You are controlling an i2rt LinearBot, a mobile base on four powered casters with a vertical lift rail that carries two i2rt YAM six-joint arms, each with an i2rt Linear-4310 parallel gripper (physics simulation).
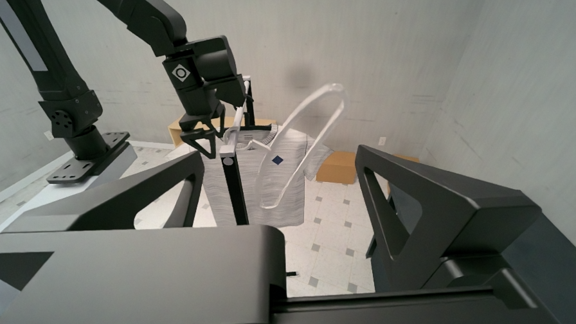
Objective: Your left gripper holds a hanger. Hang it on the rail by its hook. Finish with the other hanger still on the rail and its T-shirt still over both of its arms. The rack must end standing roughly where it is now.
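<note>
A white hanger [334, 87] hangs tilted at the near end of the rack's white rail [239, 117], its two arms spread to the right in front of the T-shirt. Its hook is at the rail, close to the end cap; whether it rests fully over the rail is hard to tell. My left gripper [217, 147] is open, just left of the rail and hook, apart from the hanger's arms. The grey T-shirt [296, 212] hangs farther along the rail, sleeves spread; its own hanger is mostly hidden. My right gripper [279, 156] is open and empty in the foreground.
The rack's black near post [235, 195] stands upright below the rail end, and a far post [251, 102] stands behind. A cardboard box [336, 167] is on the floor behind the T-shirt. A wooden box [175, 132] is at the back left. A dark surface lies at the lower right.
</note>
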